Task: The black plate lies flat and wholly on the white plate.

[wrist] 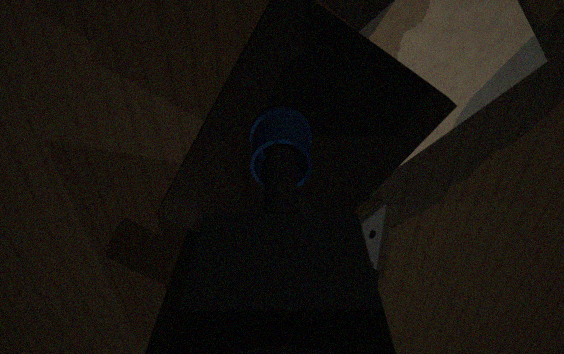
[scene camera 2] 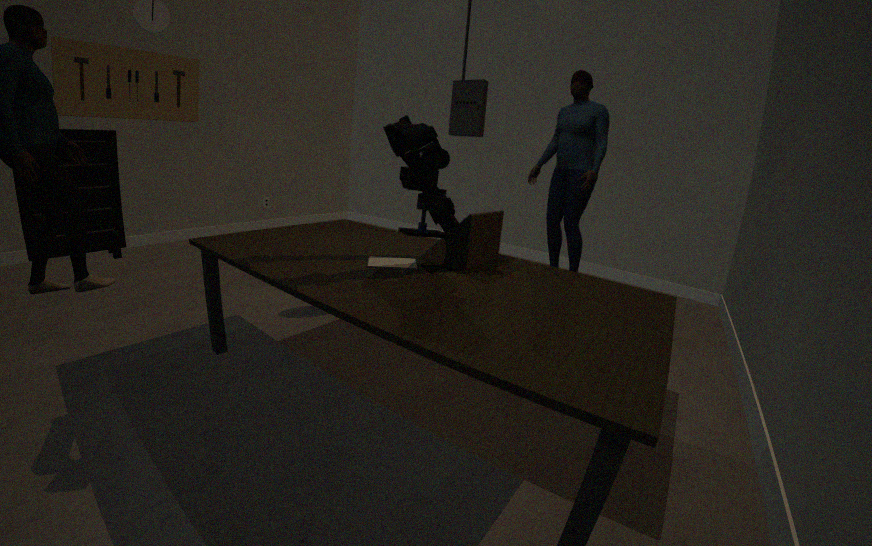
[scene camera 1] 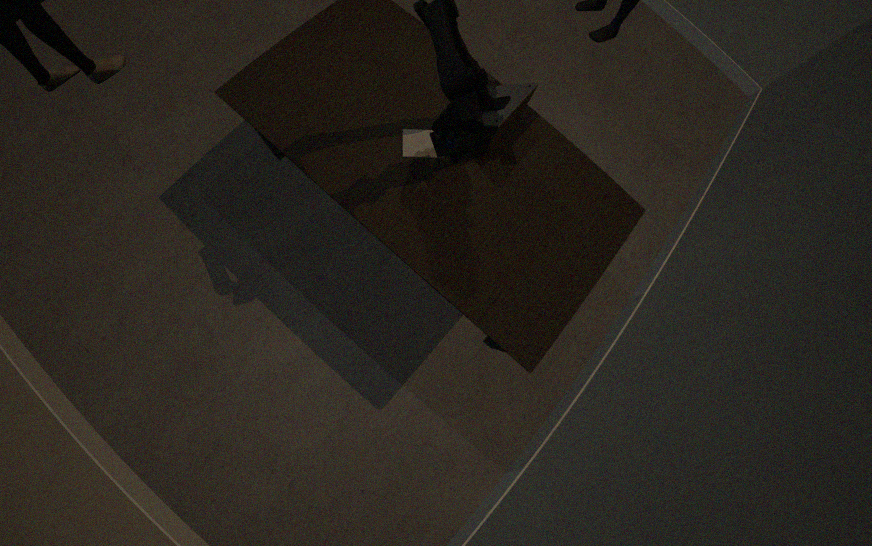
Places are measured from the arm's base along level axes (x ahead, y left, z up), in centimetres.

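Pixels of known places: hand, tool point: (wrist: 280, 124) (scene camera 2: 421, 235) (scene camera 1: 449, 146); arm's base, link origin: (scene camera 2: 456, 235) (scene camera 1: 485, 106).
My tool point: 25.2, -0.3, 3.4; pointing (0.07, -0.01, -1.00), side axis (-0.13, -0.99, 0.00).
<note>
For each thing: its top centre in the pictures, then the offset to it from my tool point, as dx, dy, dz. Level surfaces: height alone.
- white plate, top centre: (wrist: 423, 72) (scene camera 2: 392, 262) (scene camera 1: 423, 143) -1.7, -11.2, -11.1
- black plate, top centre: (wrist: 290, 172) (scene camera 2: 424, 229) (scene camera 1: 452, 139) -1.9, -0.2, +1.5
- table, surface height: dz -11.7
The white plate (scene camera 1: 418, 143) (scene camera 2: 386, 262) (wrist: 465, 45) lies on the brown table; its right part is hidden by the arm in scene camera 1. My suction cup (scene camera 2: 422, 225) (wrist: 281, 125) is on the black plate (scene camera 2: 411, 230) (wrist: 360, 95) and holds it in the air, clearly above the table and the white plate. In scene camera 2 the black plate looks about level and is partly behind the arm. In the wrist view its right corner covers part of the white plate. In scene camera 1 the black plate cannot be told apart from the dark arm.
An upright block (scene camera 1: 511, 102) (scene camera 2: 487, 241) stands on the table (scene camera 1: 547, 244) (scene camera 2: 547, 334) close beside the arm. One person (scene camera 2: 582, 141) stands behind the table; another (scene camera 2: 25, 109) stands at the left near a dark cabinet (scene camera 2: 99, 192). The room is very dim.
</note>
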